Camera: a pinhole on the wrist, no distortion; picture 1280 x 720 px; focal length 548.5 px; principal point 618.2 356.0 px. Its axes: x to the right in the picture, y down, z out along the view. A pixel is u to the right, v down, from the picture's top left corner.
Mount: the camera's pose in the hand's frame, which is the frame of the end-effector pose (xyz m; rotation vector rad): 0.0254 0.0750 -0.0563 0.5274 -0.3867 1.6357
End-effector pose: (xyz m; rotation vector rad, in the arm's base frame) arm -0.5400 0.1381 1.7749 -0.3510 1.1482 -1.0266
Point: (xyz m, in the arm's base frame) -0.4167 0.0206 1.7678
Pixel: 718.8 199.2
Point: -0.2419 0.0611 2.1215
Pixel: 726.2 579.9
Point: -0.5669 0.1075 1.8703
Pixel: 280.7 655.8
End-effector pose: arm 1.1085 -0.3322 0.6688 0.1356 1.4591 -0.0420
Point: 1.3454 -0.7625 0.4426
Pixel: 367.1 237.5
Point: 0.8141 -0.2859 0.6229
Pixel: behind the camera
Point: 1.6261 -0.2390 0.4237
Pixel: 1007.2 37.1
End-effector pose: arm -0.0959 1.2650 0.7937 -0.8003 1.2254 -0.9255
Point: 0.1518 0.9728 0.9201
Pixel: 526.4 161.7
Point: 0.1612 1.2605 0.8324
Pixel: 822.9 429.7
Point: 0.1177 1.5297 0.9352
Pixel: outside the picture
